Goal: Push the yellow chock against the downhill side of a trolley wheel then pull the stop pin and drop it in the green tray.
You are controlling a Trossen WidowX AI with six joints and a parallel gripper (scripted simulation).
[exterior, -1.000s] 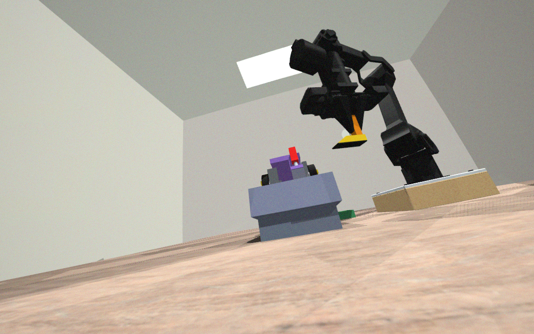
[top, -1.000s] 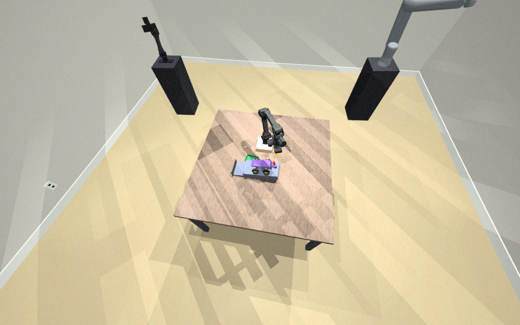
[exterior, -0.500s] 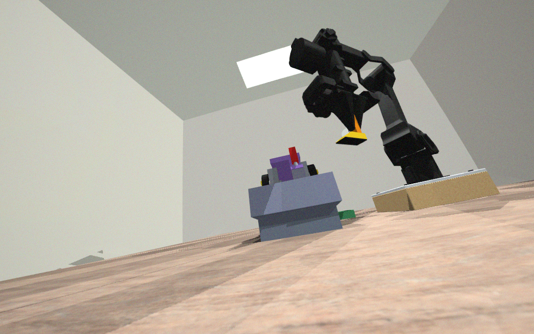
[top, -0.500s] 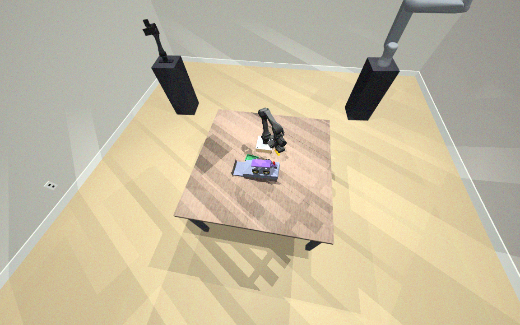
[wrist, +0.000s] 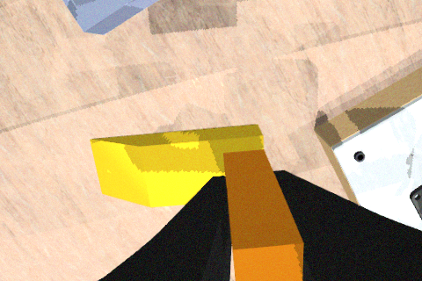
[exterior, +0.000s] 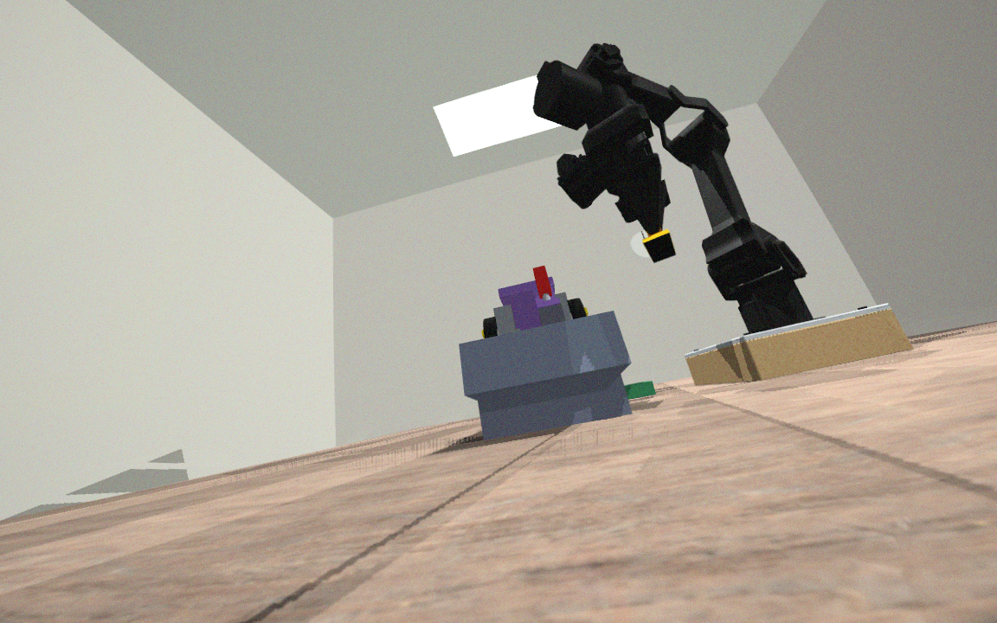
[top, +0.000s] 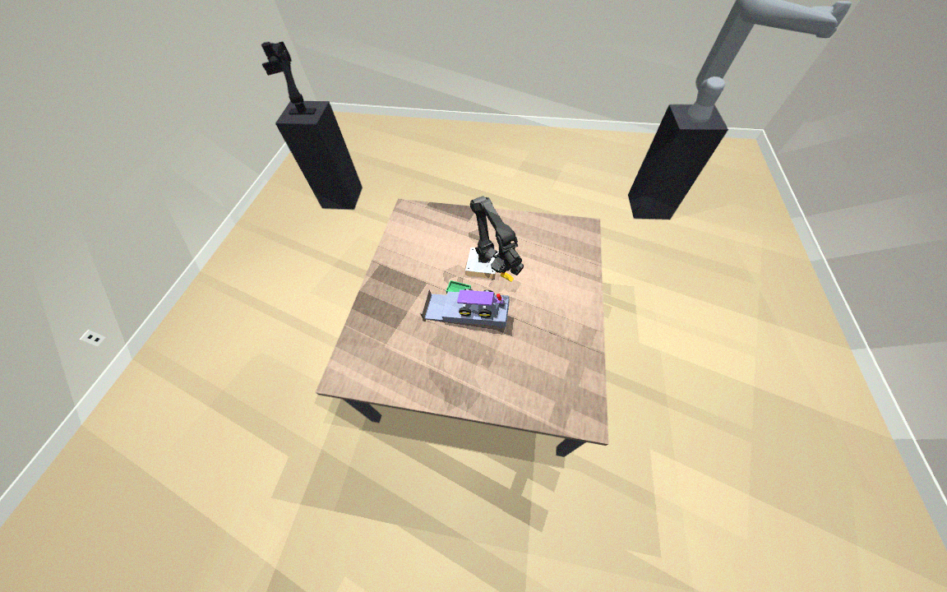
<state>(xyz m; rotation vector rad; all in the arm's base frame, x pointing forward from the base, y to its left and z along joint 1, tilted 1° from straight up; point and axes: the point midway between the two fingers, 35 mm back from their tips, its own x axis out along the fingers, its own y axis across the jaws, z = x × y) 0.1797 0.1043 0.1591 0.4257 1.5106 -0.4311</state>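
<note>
My gripper tip is now 140 mm short of the purple-topped trolley, 120 mm to the left of it and 60 mm above it. From my gripper tip the other things lie so: blue-grey ramp 140 mm ahead, 130 mm to the right, 130 mm below; then yellow chock 20 mm to the left, 10 mm below, 10 mm ahead; then red-headed stop pin 130 mm ahead, 40 mm below, 10 mm to the right.
</note>
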